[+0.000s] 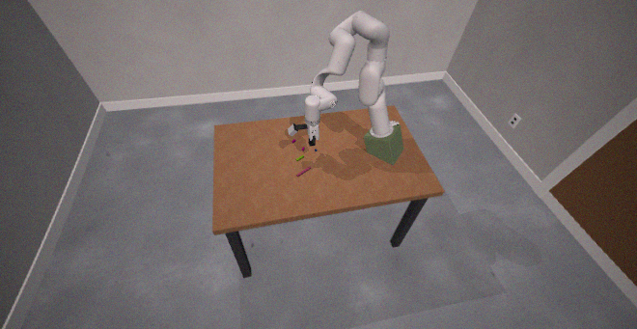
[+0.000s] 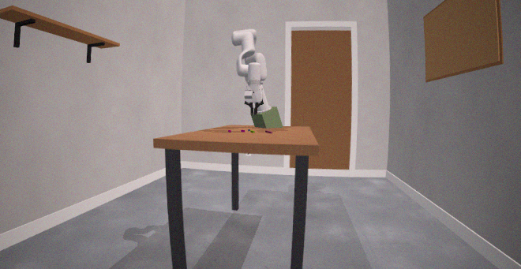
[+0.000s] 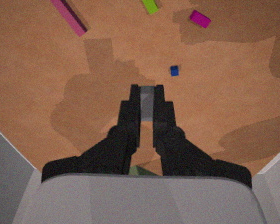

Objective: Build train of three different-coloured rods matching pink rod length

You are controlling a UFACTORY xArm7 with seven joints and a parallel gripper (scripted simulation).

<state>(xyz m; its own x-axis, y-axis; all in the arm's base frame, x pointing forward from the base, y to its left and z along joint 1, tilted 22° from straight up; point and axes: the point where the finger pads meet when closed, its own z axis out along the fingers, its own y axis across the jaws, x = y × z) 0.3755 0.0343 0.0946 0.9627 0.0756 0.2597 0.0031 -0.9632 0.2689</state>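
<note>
Right now my hand is 3 cm past the blue rod, 4 cm to the left of it and 12 cm above it. From my hand the other things lie so: lime rod 6 cm ahead, 1 cm to the left, 12 cm below; then pink rod 6 cm ahead, 10 cm to the left, 12 cm below; then grey rod 2 cm below.
</note>
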